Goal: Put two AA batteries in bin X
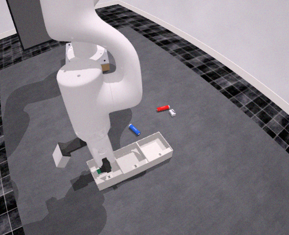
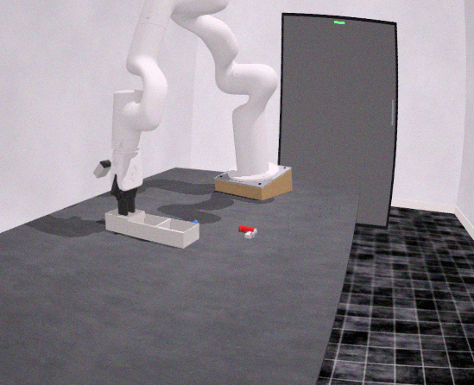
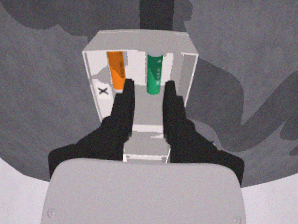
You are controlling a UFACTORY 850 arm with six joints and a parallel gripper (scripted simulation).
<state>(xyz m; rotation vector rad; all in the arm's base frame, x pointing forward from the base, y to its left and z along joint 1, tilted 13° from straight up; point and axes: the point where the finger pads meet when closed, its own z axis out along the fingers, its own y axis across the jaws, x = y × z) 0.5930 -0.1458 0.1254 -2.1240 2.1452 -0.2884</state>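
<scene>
Right now my hand is 5 cm above the green AA battery. Also, from my hand: blue battery (16 cm to the left, 10 cm behind, 5 cm below); then orange AA battery (5 cm below, 3 cm ahead, 1 cm to the right); then white three-compartment tray (8 cm to the left, 4 cm below, 1 cm ahead).
</scene>
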